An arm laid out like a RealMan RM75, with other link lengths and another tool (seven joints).
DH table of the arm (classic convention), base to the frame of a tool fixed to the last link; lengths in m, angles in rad. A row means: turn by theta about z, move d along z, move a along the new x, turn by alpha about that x. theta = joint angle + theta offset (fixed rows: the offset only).
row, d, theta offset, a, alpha
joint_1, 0.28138, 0, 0, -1.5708
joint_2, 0, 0, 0, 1.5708
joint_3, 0.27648, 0, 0, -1.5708
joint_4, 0, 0, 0, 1.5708
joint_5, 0.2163, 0, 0, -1.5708
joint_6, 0, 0, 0, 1.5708
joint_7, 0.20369, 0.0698, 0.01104, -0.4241
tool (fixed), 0.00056, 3.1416, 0, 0
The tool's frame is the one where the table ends.
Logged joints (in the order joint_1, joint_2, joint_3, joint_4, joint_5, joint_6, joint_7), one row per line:
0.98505 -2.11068 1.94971 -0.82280 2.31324 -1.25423 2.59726
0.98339 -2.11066 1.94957 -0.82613 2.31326 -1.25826 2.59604
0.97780 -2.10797 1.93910 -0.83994 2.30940 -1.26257 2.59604
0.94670 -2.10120 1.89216 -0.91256 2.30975 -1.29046 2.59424
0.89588 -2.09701 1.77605 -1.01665 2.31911 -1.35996 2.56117
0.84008 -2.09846 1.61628 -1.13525 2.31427 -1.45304 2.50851
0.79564 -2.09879 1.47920 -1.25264 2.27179 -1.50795 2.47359
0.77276 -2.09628 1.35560 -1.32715 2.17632 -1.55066 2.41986
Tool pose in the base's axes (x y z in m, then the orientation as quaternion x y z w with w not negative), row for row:
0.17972 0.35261 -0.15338 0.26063 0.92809 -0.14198 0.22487
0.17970 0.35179 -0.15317 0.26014 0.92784 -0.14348 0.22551
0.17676 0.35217 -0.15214 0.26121 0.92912 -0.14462 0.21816
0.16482 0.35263 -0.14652 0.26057 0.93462 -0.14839 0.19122
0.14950 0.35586 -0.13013 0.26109 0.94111 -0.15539 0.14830
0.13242 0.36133 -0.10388 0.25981 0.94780 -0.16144 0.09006
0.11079 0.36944 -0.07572 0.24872 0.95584 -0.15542 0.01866
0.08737 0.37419 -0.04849 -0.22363 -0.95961 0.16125 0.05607
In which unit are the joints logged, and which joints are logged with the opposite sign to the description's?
The joints are logged in radians. Opposite sign: joint_2, joint_3, joint_5.
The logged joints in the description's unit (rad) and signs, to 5 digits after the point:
0.98505 2.11068 -1.94971 -0.82280 -2.31324 -1.25423 2.59726
0.98339 2.11066 -1.94957 -0.82613 -2.31326 -1.25826 2.59604
0.97780 2.10797 -1.93910 -0.83994 -2.30940 -1.26257 2.59604
0.94670 2.10120 -1.89216 -0.91256 -2.30975 -1.29046 2.59424
0.89588 2.09701 -1.77605 -1.01665 -2.31911 -1.35996 2.56117
0.84008 2.09846 -1.61628 -1.13525 -2.31427 -1.45304 2.50851
0.79564 2.09879 -1.47920 -1.25264 -2.27179 -1.50795 2.47359
0.77276 2.09628 -1.35560 -1.32715 -2.17632 -1.55066 2.41986

